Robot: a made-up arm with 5 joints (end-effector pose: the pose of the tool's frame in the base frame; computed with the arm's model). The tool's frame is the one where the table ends. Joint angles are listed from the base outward.
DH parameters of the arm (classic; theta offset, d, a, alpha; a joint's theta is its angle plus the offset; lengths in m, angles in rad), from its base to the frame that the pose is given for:
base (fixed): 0 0.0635 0 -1.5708
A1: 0 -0.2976 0.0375 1.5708
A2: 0 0.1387 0.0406 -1.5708
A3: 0 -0.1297 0.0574 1.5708
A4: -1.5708 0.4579 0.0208 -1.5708
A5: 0 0.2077 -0.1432 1.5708
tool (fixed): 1.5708 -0.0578 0 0
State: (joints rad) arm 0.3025 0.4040 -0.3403 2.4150 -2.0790
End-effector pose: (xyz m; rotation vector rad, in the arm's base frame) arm 0.0618 -0.2260 0.5444 -0.4281 -2.6186 1.3119
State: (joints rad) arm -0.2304 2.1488 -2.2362 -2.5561 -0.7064
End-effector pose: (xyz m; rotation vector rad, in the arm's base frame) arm 0.3835 -0.2731 0.0215 0.9660 1.2281 0.4182
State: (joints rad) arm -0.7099 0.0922 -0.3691 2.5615 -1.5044
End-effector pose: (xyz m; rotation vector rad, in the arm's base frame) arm -0.3450 -0.2693 0.2952 1.4006 1.8875 -1.4443
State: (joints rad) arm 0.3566 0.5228 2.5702 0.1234 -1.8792
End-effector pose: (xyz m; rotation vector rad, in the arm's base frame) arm 0.0274 -0.4955 -0.2636 0.5344 -1.4216 -2.5618
